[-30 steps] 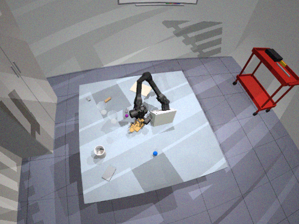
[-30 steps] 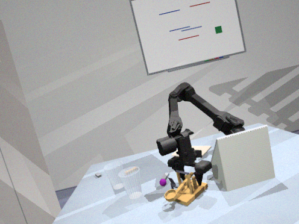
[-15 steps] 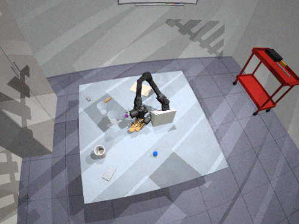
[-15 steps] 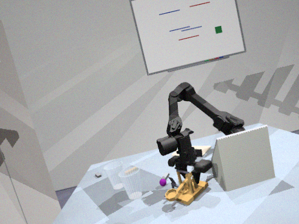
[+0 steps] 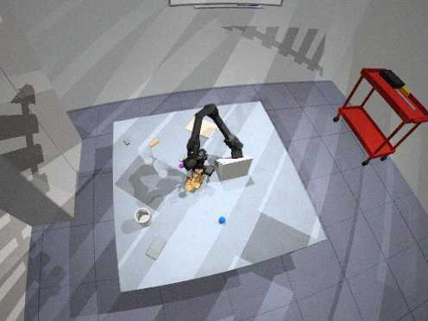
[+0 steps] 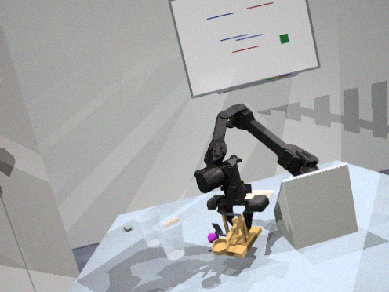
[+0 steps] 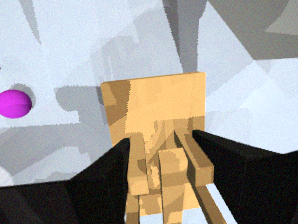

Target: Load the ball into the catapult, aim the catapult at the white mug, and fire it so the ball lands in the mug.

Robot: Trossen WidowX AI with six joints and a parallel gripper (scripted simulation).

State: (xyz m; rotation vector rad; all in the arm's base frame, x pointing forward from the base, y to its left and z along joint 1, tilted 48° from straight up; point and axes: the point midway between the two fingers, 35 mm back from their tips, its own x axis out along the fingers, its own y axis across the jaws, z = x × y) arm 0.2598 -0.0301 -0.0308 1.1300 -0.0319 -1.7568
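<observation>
Now: gripper tip 60 mm short of the wooden catapult, 40 mm to the right of it and 20 mm below it. From my gripper tip the other things lie so: small tan block (240 mm ahead, 380 mm to the right, 70 mm below); then white mug (400 mm ahead, 190 mm to the left, 50 mm below); then blue ball (50 mm behind, 330 mm to the left, 60 mm below).
</observation>
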